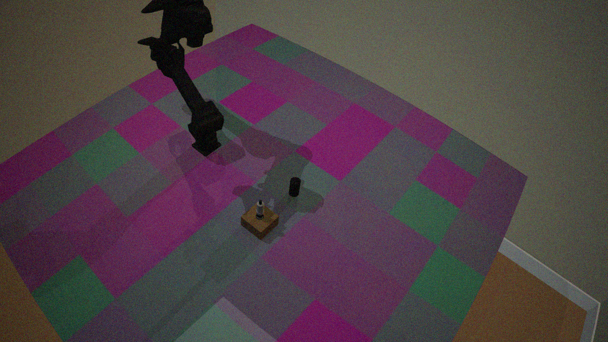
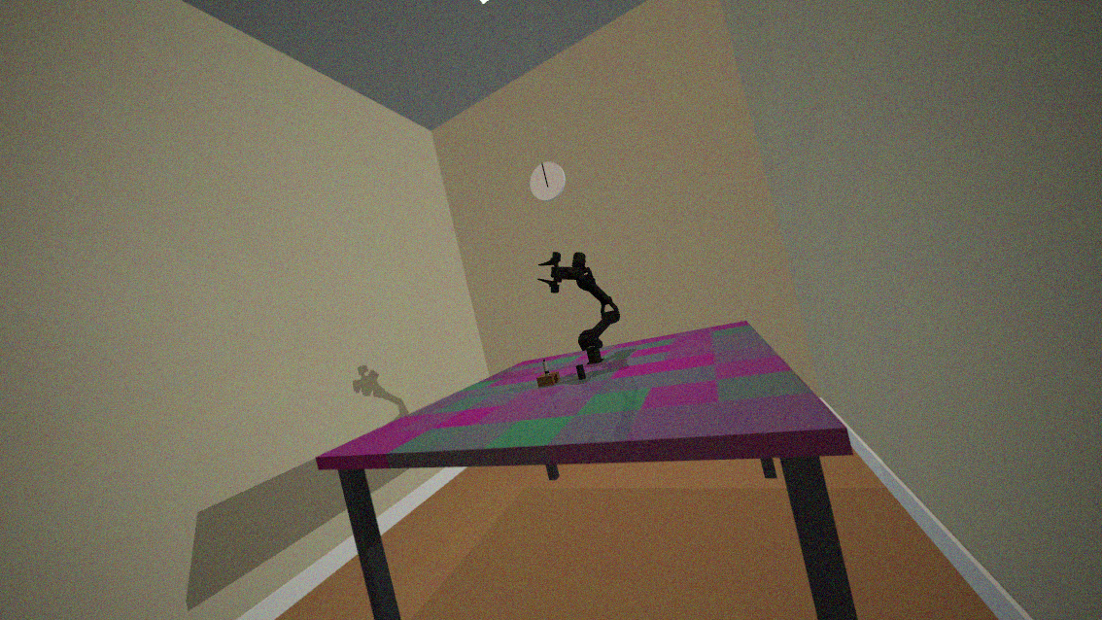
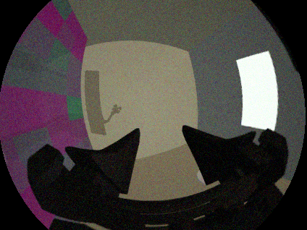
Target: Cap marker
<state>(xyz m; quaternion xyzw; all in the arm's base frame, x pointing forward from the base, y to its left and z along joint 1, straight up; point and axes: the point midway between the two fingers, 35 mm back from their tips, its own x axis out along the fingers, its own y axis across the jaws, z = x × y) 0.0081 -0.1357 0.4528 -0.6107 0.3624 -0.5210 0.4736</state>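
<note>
The black cap is 440 mm below my gripper tip, 280 mm ahead of it and 210 mm to the left of it. Also, from my gripper tip: tan holder block: 450 mm below, 280 mm ahead, 70 mm to the left.
</note>
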